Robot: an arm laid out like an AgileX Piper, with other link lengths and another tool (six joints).
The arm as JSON. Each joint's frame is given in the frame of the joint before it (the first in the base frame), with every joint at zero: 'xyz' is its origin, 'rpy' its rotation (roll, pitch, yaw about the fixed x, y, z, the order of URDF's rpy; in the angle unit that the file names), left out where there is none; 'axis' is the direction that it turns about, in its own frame. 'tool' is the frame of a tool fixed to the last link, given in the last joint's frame.
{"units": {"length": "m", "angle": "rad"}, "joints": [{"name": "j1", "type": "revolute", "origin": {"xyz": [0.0, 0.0, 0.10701], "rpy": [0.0, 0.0, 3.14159]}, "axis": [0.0, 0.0, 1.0]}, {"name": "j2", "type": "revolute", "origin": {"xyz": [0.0, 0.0, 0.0], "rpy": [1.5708, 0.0, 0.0]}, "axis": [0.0, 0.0, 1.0]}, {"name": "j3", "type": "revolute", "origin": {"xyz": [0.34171, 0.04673, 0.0], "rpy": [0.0, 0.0, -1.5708]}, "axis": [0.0, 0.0, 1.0]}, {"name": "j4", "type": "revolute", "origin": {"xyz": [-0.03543, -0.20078, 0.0], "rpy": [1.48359, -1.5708, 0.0]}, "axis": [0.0, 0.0, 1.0]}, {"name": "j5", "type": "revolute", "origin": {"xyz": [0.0, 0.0, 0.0], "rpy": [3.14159, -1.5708, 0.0]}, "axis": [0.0, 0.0, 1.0]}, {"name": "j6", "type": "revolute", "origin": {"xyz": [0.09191, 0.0, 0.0], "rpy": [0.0, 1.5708, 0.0]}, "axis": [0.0, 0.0, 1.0]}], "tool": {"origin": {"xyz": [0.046, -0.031, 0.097], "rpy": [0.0, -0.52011, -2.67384]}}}
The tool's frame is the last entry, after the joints.
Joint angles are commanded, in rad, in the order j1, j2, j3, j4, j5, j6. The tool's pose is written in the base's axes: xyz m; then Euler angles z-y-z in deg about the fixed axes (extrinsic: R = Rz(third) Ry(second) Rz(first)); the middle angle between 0 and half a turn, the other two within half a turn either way. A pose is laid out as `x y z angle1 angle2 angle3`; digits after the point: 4 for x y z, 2 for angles.
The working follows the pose.
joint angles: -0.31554, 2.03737, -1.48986, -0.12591, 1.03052, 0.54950
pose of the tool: 0.3631 -0.1976 0.1362 15.57 149.60 -149.41
Where each joint sits with the arm in this pose, in the base's axes (m; each line is computed from the numbers above, not from the rounded line before):
j1: 0.0000 0.0000 0.1070
j2: 0.0000 0.0000 0.1070
j3: 0.1858 -0.0607 0.3912
j4: 0.3663 -0.1196 0.3169
j5: 0.3663 -0.1196 0.3169
j6: 0.3705 -0.1314 0.2259
the tool: 0.3631 -0.1976 0.1362

